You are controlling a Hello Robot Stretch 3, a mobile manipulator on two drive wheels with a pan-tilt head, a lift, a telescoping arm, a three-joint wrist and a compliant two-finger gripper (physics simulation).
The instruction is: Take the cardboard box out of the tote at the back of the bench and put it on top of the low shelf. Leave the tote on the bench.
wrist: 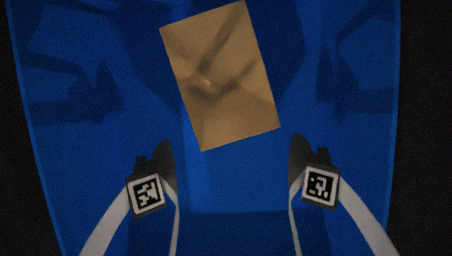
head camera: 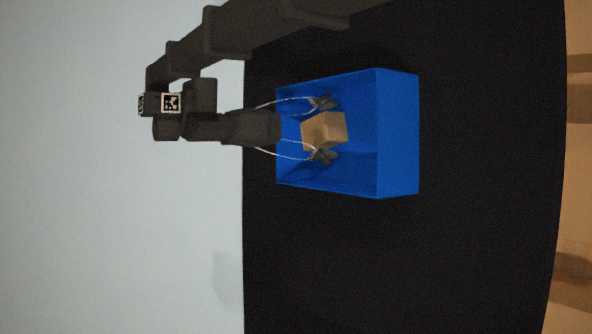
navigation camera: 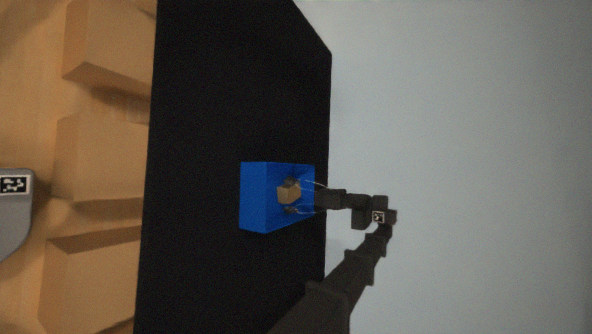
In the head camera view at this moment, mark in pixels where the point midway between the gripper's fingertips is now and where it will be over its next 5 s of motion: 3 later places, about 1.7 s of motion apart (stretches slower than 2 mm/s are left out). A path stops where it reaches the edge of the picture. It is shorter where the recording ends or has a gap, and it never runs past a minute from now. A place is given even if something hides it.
The gripper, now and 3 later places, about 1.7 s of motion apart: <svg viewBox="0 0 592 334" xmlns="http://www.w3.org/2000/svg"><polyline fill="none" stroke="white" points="336,129 338,129 279,129 300,129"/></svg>
